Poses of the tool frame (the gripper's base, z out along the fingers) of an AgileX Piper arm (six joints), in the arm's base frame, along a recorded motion.
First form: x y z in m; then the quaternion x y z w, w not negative.
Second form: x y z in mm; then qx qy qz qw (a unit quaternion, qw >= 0). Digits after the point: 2 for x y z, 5 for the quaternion.
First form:
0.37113 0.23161 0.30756 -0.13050 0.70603 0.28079 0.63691
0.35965 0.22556 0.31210 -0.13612 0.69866 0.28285 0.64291
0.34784 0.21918 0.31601 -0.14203 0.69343 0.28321 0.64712
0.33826 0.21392 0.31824 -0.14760 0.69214 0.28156 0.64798
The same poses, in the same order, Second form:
371.13 231.61 307.56 -0.13050 0.70603 0.28079 0.63691
359.65 225.56 312.10 -0.13612 0.69866 0.28285 0.64291
347.84 219.18 316.01 -0.14203 0.69343 0.28321 0.64712
338.26 213.92 318.24 -0.14760 0.69214 0.28156 0.64798

